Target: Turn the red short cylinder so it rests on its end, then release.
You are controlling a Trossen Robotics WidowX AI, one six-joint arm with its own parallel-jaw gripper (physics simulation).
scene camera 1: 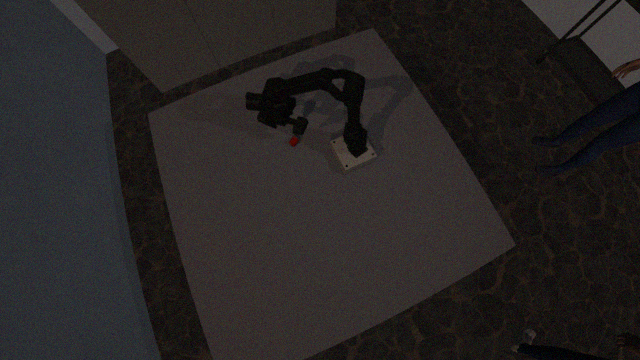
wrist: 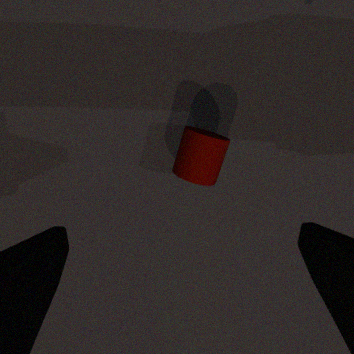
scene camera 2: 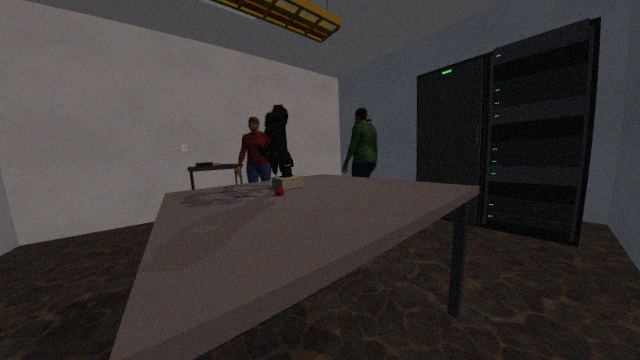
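Observation:
The red short cylinder (scene camera 1: 294, 141) (scene camera 2: 279, 192) (wrist: 201, 156) lies on its side on the table. Its curved side shows in the wrist view, and a round end faces scene camera 2. My gripper (scene camera 1: 277, 114) (wrist: 185, 236) is open and empty, pointing down above the table. In the wrist view the cylinder lies beyond the fingertips, a little right of the middle between them, with its long axis tilted slightly. The fingers are too dark to make out clearly in scene camera 2.
The pale table (scene camera 1: 320, 240) (scene camera 2: 310, 220) bears the arm's light base plate (scene camera 1: 350, 161) (scene camera 2: 292, 183), which stands close to the cylinder. Arm shadows fall around the cylinder. A person in red (scene camera 2: 256, 145) and a person in green (scene camera 2: 365, 141) stand beyond the table.

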